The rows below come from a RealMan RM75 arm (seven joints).
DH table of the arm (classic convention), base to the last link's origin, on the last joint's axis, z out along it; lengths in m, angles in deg. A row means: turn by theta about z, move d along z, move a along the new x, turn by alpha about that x. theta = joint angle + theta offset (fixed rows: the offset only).
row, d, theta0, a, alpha
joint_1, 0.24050, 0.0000, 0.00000, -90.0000
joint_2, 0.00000, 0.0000, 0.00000, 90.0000
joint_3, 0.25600, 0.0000, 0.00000, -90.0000
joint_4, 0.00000, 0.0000, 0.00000, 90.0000
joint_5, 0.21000, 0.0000, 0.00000, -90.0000
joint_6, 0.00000, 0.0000, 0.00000, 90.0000
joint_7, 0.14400, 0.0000, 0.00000, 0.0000
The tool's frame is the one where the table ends.
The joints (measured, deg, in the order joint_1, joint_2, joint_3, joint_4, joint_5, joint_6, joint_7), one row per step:
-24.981 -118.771 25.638 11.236 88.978 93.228 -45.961
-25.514 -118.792 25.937 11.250 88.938 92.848 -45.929
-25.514 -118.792 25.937 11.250 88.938 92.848 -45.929
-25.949 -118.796 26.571 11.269 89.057 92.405 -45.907
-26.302 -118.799 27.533 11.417 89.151 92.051 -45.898
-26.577 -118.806 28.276 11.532 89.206 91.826 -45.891
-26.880 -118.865 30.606 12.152 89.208 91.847 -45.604
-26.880 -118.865 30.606 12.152 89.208 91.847 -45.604
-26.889 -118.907 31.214 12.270 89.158 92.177 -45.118
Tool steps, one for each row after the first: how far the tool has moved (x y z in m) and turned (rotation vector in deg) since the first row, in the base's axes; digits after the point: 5 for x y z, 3 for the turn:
0.00238 0.00292 -0.00101 -0.208 0.289 -0.348
0.00238 0.00292 -0.00101 -0.208 0.289 -0.348
0.00440 0.00493 -0.00304 -0.805 0.829 -0.756
0.00644 0.00633 -0.00528 -1.559 1.530 -1.359
0.00814 0.00735 -0.00695 -2.121 2.040 -1.866
0.01204 0.00738 -0.01068 -3.408 3.515 -3.692
0.01204 0.00738 -0.01068 -3.408 3.515 -3.692
0.01341 0.00651 -0.01159 -3.476 3.925 -4.508

